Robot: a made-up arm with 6 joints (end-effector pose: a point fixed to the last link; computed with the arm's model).
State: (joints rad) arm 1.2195 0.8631 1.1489 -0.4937 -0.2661 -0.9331
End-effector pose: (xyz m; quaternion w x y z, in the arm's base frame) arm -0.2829 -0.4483 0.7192 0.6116 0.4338 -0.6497 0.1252
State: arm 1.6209 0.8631 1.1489 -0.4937 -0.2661 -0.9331
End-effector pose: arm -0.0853 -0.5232 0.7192 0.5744 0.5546 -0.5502 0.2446
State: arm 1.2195 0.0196 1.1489 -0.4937 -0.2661 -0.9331
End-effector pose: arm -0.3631 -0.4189 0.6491 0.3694 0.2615 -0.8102 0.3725
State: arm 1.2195 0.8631 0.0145 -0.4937 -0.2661 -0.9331
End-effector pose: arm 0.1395 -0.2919 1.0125 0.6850 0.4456 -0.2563 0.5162
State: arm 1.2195 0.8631 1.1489 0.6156 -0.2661 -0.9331
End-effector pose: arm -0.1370 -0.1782 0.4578 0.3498 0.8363 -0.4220 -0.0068
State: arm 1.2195 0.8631 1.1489 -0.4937 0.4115 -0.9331
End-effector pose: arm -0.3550 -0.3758 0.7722 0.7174 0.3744 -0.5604 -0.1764
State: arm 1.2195 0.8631 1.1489 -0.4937 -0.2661 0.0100
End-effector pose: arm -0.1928 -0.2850 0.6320 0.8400 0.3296 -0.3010 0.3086
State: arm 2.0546 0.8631 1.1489 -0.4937 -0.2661 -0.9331
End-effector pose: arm 0.1424 -0.5106 0.7192 0.5083 0.6600 -0.4180 0.3625
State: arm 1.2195 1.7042 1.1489 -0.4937 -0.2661 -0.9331
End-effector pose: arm -0.1808 -0.4857 0.7022 0.7464 0.5299 -0.3762 -0.1432
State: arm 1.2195 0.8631 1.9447 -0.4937 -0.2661 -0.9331
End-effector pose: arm -0.4879 -0.2160 0.4861 0.4418 0.3424 -0.8093 -0.1807
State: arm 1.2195 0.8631 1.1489 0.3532 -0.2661 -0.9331
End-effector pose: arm -0.1498 -0.2693 0.4974 0.4249 0.7603 -0.4907 0.0258
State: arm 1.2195 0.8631 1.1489 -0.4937 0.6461 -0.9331
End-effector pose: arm -0.3650 -0.3488 0.8008 0.7354 0.3434 -0.5138 -0.2779
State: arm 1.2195 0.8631 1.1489 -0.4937 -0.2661 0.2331
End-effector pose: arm -0.1894 -0.2556 0.5912 0.8683 0.2932 -0.2056 0.3434
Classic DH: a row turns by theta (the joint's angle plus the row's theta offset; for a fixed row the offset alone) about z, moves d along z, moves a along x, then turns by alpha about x. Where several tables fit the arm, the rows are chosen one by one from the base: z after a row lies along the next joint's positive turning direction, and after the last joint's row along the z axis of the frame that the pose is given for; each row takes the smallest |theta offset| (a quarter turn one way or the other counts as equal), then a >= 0, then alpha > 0; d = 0 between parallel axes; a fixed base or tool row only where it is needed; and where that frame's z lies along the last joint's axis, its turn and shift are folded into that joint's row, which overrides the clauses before.
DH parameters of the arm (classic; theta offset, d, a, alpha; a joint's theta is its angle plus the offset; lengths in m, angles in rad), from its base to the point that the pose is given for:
joint 1: 1.5708 0.589 0.076 1.5708
joint 2: 1.5708 -0.018 0.054 -1.5708
joint 3: 0 -0.277 0.108 1.5708
joint 4: 1.5708 -0.047 0.224 -1.5708
joint 5: 1.5708 -0.09 0.344 -1.5708
joint 6: 0 -0.035 -0.22 -1.5708
tool (fixed): 3.1416 -0.054 0 0

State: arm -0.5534 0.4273 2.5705 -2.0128 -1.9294 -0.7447
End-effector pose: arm 0.1787 0.7296 0.6492 0.7055 -0.5586 -0.1862 -0.3944
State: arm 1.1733 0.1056 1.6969 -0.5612 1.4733 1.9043
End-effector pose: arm -0.4264 0.2879 0.5748 0.6075 0.6536 0.3042 0.3335
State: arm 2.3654 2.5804 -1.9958 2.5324 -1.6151 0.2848
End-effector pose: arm 0.4004 0.2754 0.8258 0.0374 0.0308 0.9059 -0.4208
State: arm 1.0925 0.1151 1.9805 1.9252 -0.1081 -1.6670
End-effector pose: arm 0.0149 0.4147 0.4397 0.2640 -0.9627 0.0578 0.0118
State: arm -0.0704 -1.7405 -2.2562 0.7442 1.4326 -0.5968
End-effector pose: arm 0.1791 0.0744 0.4957 0.2666 0.5867 -0.1841 0.7422
